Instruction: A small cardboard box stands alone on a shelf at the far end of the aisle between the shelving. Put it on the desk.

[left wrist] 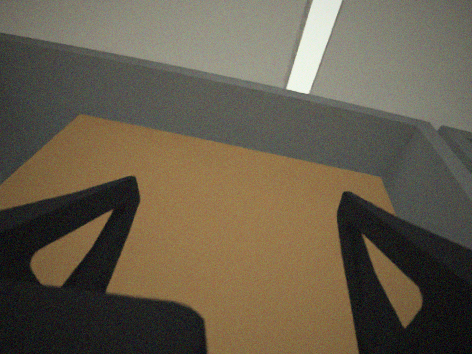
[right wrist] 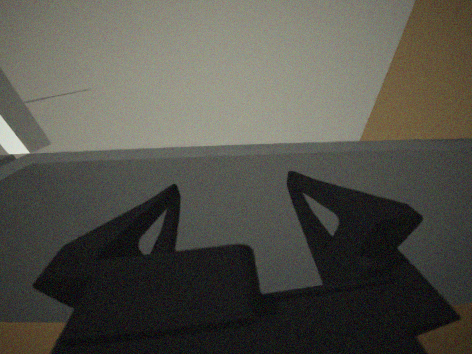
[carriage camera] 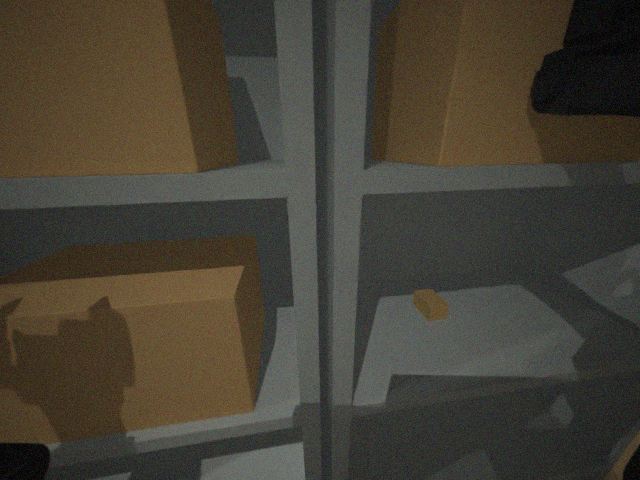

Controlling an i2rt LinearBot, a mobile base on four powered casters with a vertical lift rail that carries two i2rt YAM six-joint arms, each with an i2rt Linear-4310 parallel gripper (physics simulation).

Labels:
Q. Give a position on a small cardboard box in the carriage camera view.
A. At 428,302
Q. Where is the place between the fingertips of my left gripper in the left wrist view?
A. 236,195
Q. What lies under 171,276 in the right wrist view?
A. My right gripper.

